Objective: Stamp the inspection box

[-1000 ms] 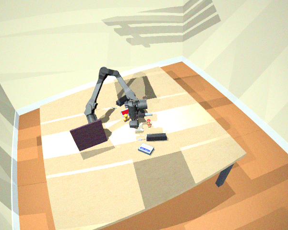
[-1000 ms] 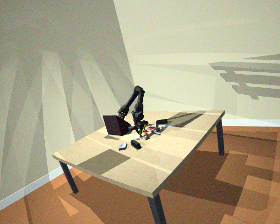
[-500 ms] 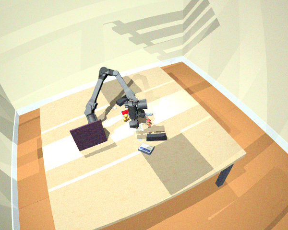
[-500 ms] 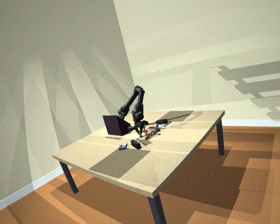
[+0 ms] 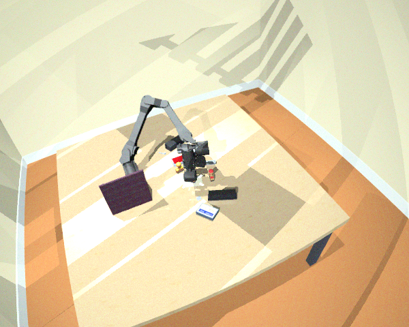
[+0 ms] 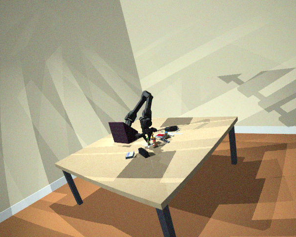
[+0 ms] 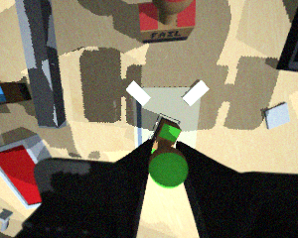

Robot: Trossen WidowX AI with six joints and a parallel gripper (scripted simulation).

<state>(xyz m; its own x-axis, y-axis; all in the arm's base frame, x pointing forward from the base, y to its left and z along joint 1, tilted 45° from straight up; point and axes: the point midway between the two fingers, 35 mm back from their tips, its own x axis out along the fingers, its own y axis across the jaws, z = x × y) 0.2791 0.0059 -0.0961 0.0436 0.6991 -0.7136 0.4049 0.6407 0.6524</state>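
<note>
Right now the white inspection card is 30 mm below my gripper tip. The rest, counted from my gripper tip: red-knobbed stamp: 100 mm ahead, 40 mm to the right; green-knobbed stamp: right at my gripper tip; yellow-knobbed stamp: 100 mm to the left, 20 mm behind.
</note>
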